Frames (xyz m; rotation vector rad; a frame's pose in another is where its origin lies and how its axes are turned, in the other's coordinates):
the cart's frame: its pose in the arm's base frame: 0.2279 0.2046 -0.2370 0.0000 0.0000 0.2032
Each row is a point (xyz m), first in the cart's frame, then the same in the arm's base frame.
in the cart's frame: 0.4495 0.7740 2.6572
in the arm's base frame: 0.5120 1.0534 2.4202
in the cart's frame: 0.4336 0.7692 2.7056
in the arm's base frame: 0.4974 1.0455 2.4686
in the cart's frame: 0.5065 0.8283 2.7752
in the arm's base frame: 0.5568 1.1181 2.5382
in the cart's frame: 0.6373 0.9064 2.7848
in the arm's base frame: 0.6692 1.2210 2.5478
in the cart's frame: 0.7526 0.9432 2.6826
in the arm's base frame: 0.7747 1.2803 2.4456
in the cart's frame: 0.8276 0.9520 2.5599
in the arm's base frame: 0.8464 1.3040 2.3229
